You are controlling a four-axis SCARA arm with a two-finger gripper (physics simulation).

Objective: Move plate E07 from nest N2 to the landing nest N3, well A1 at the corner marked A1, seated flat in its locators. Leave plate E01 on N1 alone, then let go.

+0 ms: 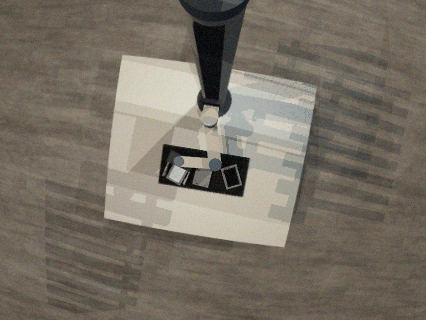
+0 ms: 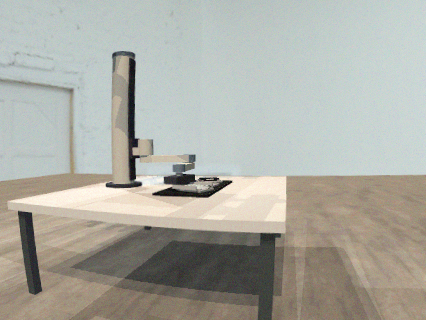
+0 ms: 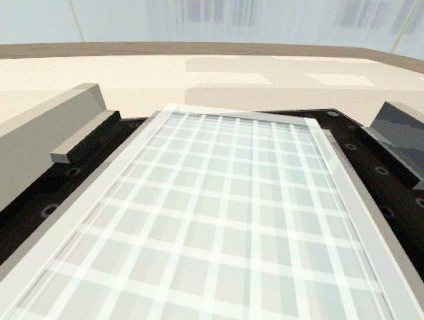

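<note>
A pale plate with a grid of wells (image 1: 177, 174) (image 3: 220, 210) sits in a light frame at the left end of the black mat. No label is readable, so I cannot tell for certain that it is E07. My gripper (image 1: 176, 173) (image 2: 179, 184) (image 3: 237, 107) is open and low over this plate, one finger beyond each long side, with gaps between. A flat grey piece (image 1: 202, 177) lies in the middle of the mat; whether it is a plate or a nest is unclear. An outlined nest frame (image 1: 238, 175) with a dark inside is at the right end. The A1 mark is not readable.
The black mat (image 1: 220, 189) (image 2: 167, 192) (image 3: 345, 120) lies on the pale table (image 1: 250, 220) (image 2: 100, 205). The arm's column (image 1: 210, 55) (image 2: 122, 120) stands behind the mat, its links reaching out above the mat.
</note>
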